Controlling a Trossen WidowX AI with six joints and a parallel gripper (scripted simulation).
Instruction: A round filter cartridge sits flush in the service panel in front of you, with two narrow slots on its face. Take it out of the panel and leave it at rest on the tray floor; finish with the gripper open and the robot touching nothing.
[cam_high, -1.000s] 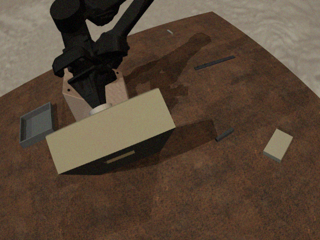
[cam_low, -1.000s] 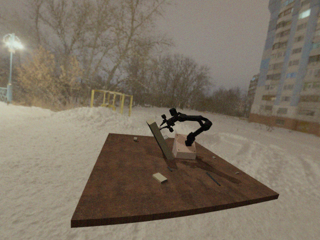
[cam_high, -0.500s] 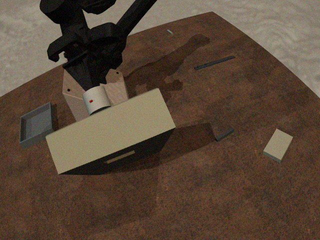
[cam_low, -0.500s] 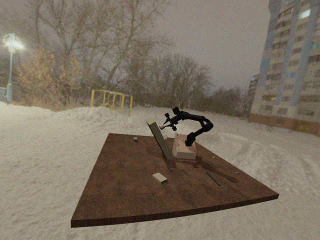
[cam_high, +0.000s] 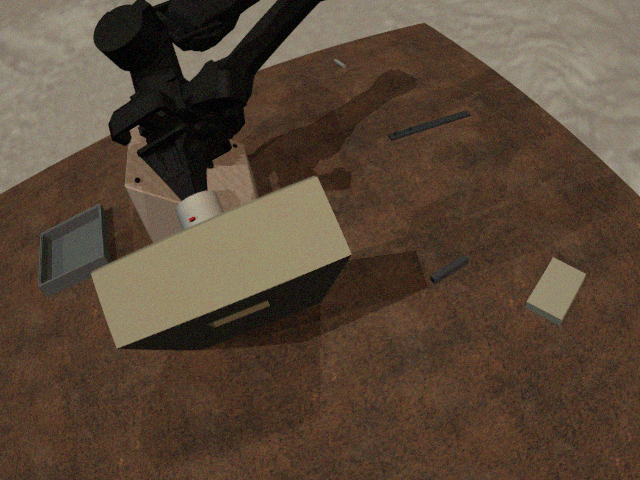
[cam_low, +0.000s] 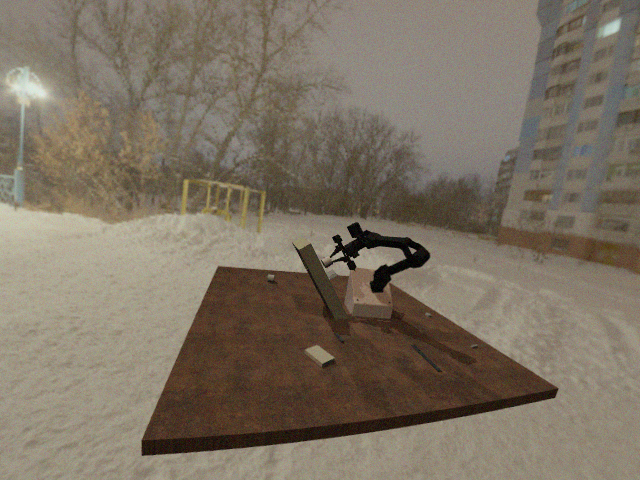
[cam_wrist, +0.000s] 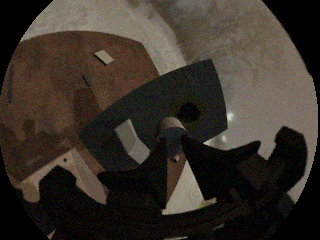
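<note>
The round filter cartridge lies 1 cm below my gripper tip and 1 cm ahead of it. From my gripper tip the other things lie so: beige block: 39 cm to the left, 25 cm below, 10 cm ahead; then short dark bar: 27 cm to the left, 25 cm below, 1 cm behind; then service panel: 8 cm below, 4 cm ahead.
</note>
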